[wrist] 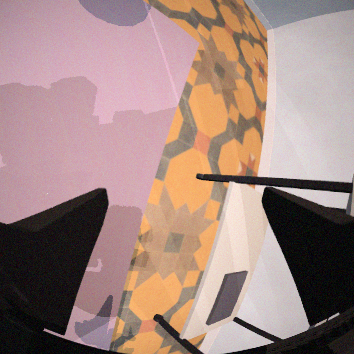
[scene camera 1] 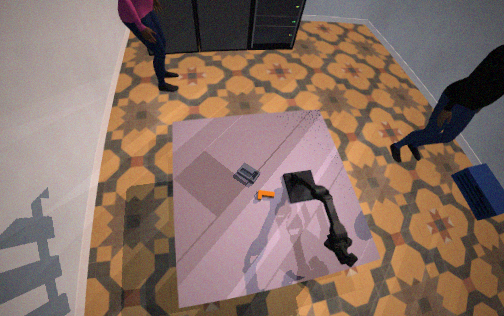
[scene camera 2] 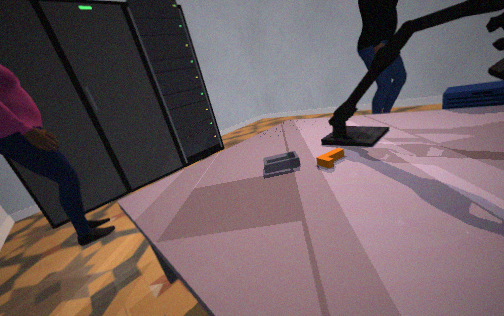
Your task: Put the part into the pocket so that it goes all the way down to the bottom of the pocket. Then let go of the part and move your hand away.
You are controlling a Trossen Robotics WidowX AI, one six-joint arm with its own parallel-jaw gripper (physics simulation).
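Pixels of known places: gripper, fingertip midpoint: (wrist: 186, 195); arm's base at its link origin: (scene camera 1: 294, 179) (scene camera 2: 339, 135).
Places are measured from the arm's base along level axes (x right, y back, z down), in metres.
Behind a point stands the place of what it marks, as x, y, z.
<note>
The orange L-shaped part (scene camera 1: 266, 194) {-0.034, -0.238, -0.004} (scene camera 2: 327, 159) {-0.033, -0.292, -0.006} lies on the table, apart from the grey block (scene camera 1: 243, 177) {0.145, -0.337, 0.020} (scene camera 2: 282, 166) {0.133, -0.329, 0.009} and between it and the arm's base. The block has a dark recessed pocket in its top; no part shows in it. My gripper (scene camera 1: 350, 260) {-0.567, -0.019, -0.164} (wrist: 186, 195) {-0.567, -0.019, -0.164} is wide open, with nothing between its fingers. It is high above the table's near right corner, far from the part and the block. In scene camera 2 the gripper is partly cut off at the right edge. The part and the block do not show in the wrist view.
The black base plate (scene camera 1: 299, 192) {-0.099, -0.007, 0.007} (scene camera 2: 362, 136) {-0.098, -0.015, 0.007} of the arm stands on the pink table (scene camera 1: 210, 265) {-0.326, -0.723, 0.024} (scene camera 2: 250, 260) {-0.006, -0.750, 0.024}, to the right of the part. Two people stand beyond the table. Dark cabinets (scene camera 1: 222, 25) (scene camera 2: 95, 85) and a blue crate (scene camera 1: 482, 192) (scene camera 2: 472, 96) stand on the patterned floor.
</note>
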